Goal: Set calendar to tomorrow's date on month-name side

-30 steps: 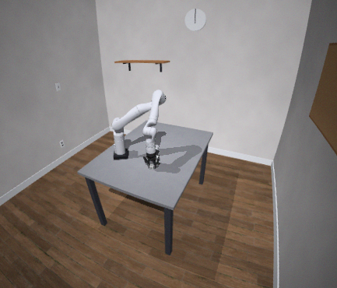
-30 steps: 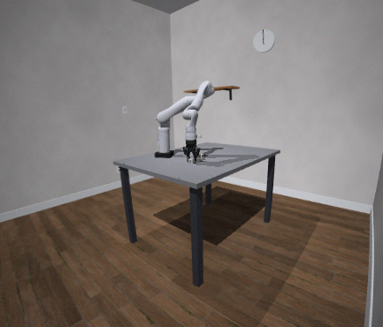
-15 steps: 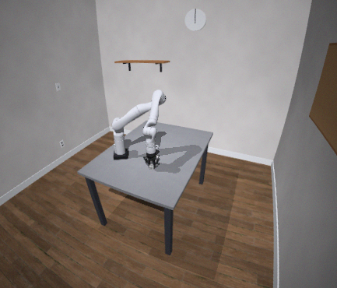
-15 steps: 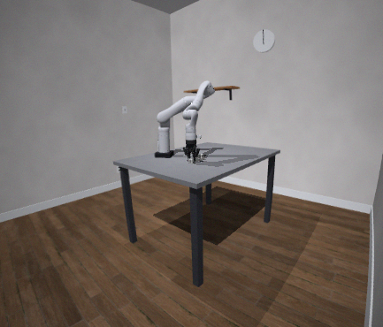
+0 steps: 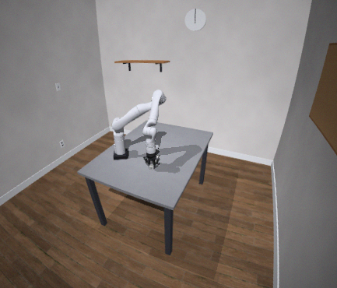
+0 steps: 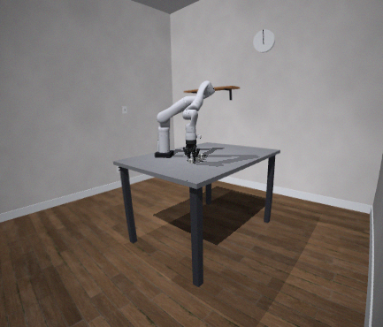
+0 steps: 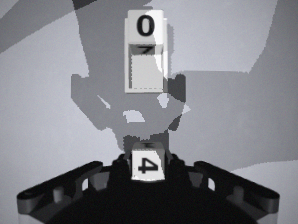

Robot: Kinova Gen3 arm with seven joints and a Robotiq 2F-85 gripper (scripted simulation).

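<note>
Right now the white digit cube is 1 cm below my hand. From my hand the other things lie so: calendar tray 11 cm to the left, 2 cm below.
</note>
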